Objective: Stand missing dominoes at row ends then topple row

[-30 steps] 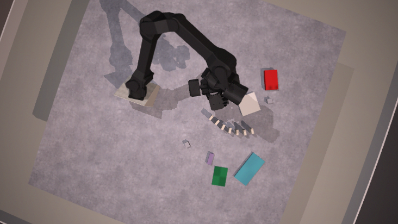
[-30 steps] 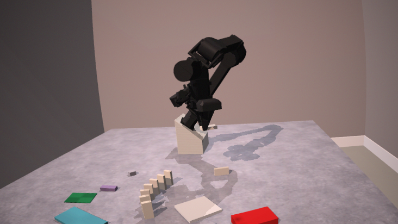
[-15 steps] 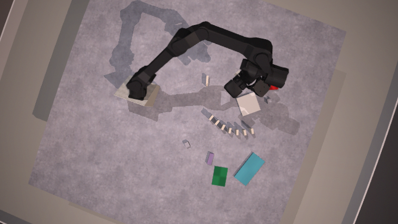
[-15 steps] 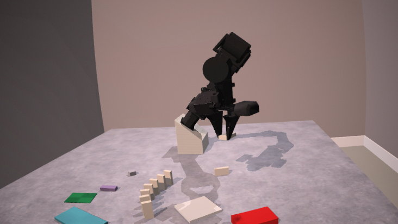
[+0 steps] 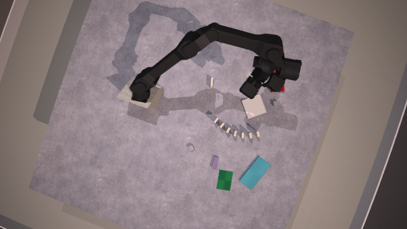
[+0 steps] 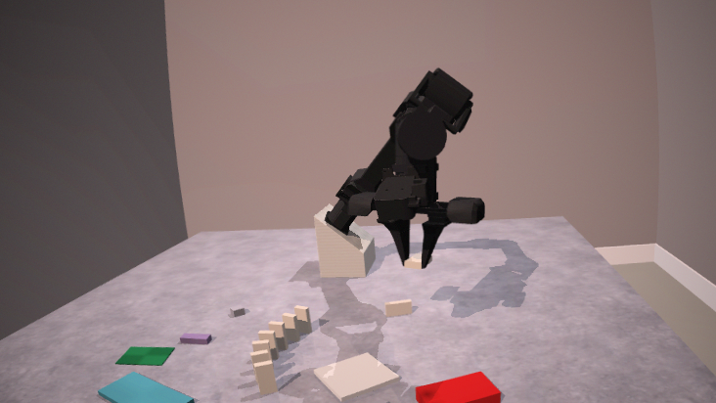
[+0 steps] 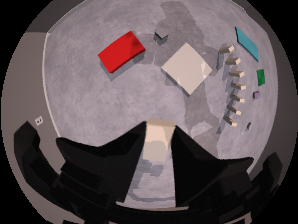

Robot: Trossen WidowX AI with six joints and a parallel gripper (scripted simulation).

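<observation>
My gripper tip is 5 cm short of the white flat tile, 9 cm to the left of it and 15 cm above it. Also, from my gripper tip: purple block: 8 cm behind, 40 cm to the right, 15 cm below; then teal tile: 12 cm ahead, 41 cm to the right, 15 cm below; then red block: 13 cm ahead, 4 cm to the left, 14 cm below.
</observation>
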